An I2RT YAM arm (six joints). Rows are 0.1 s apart.
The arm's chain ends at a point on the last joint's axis. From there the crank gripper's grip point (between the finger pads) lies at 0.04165 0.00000 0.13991 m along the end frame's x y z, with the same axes.
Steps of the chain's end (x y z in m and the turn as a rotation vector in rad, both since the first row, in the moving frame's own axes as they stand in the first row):
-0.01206 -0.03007 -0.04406 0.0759 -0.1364 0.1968
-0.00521 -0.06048 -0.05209 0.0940 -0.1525 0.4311
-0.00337 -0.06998 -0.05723 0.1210 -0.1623 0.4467
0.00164 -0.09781 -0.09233 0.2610 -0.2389 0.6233
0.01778 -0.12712 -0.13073 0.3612 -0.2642 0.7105
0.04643 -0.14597 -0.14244 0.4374 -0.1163 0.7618
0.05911 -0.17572 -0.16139 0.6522 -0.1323 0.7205
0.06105 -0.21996 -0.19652 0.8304 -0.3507 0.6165
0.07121 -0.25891 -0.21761 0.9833 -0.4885 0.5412
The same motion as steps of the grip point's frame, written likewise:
-0.03109 -0.03455 -0.03982 0.0759 -0.1364 0.1968
-0.02727 -0.06066 -0.04734 0.0940 -0.1525 0.4311
-0.02608 -0.07374 -0.05244 0.1210 -0.1623 0.4467
-0.02698 -0.11871 -0.08835 0.2610 -0.2389 0.6233
-0.00935 -0.15994 -0.12914 0.3612 -0.2642 0.7105
0.04245 -0.17852 -0.14513 0.4374 -0.1163 0.7618
0.06344 -0.23541 -0.17627 0.6522 -0.1323 0.7205
0.04409 -0.31268 -0.22642 0.8304 -0.3507 0.6165
0.04175 -0.37240 -0.26653 0.9833 -0.4885 0.5412

